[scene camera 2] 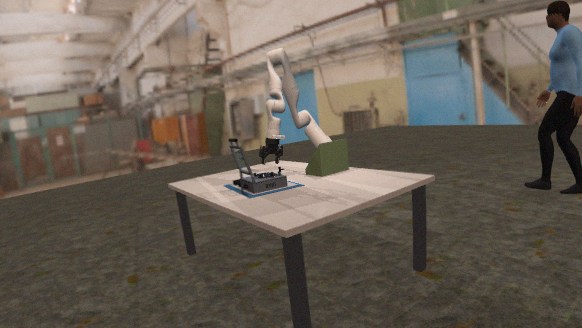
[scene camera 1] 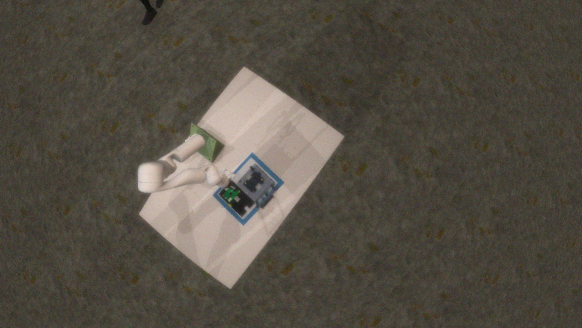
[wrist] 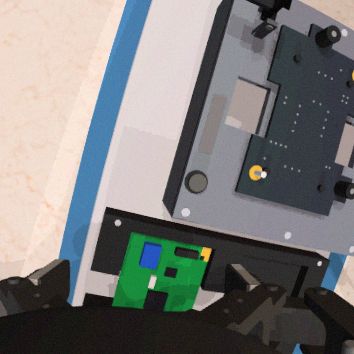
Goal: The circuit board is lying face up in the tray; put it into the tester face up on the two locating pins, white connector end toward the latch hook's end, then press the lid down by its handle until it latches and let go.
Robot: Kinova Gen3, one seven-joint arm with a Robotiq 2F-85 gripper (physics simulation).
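Places are measured from the arm's base along level axes (x ahead, y left, z up), in centimetres.
Pixels of known places: gripper, fingertip midpoint: (scene camera 2: 270, 164) (scene camera 1: 230, 185) (wrist: 147, 279); arm's base, origin of the base link: (scene camera 2: 328, 151) (scene camera 1: 200, 140).
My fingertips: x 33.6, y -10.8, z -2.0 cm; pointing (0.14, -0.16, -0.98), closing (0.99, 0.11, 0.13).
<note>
For each thing: its top centre in the pictures, then the offset to it from my fingertips. "*": a spot on its surface instead. Level surfaces: height alone.
- green circuit board, middle of its top: (wrist: 157, 300) (scene camera 1: 230, 193) dx +2.2, dy -5.7, dz -7.1 cm
- black tray, surface spot: (wrist: 107, 250) * dx -2.4, dy -1.5, dz -7.0 cm
- locating pin, middle of its top: (wrist: 263, 174) dx +6.6, dy +6.6, dz -1.8 cm
- lid, middle of its top: (scene camera 2: 238, 147) dx +22.5, dy +9.0, dz +12.8 cm
- latch hook, surface spot: (wrist: 264, 28) (scene camera 2: 278, 172) * dx +5.3, dy +15.8, dz -2.4 cm
- blue-bordered mat, its level: dz -9.6 cm
- table, its level: dz -9.8 cm
The green circuit board (scene camera 1: 231, 194) (wrist: 132, 270) lies face up in the black tray (wrist: 107, 250), its blue part showing; its near end is hidden in the wrist view. My gripper (scene camera 2: 270, 161) (wrist: 147, 279) is open and empty, above the board with one finger out to each side. The grey tester (scene camera 1: 243, 184) (scene camera 2: 270, 186) (wrist: 215, 195) stands beside the tray. No board sits on its dark bed (wrist: 300, 135). One locating pin (wrist: 263, 174) shows in a yellow ring. The lid (scene camera 2: 242, 161) is raised, its handle (scene camera 2: 233, 140) on top. The latch hook (scene camera 2: 280, 170) (wrist: 264, 28) stands upright opposite.
Tester and tray stand on a blue-bordered mat (scene camera 2: 295, 186) (wrist: 105, 105) on the table (scene camera 1: 295, 130) (scene camera 2: 350, 187). The arm's green mounting block (scene camera 1: 212, 147) (scene camera 2: 330, 159) is behind them. A person (scene camera 1: 149, 15) (scene camera 2: 565, 65) stands away from the table.
</note>
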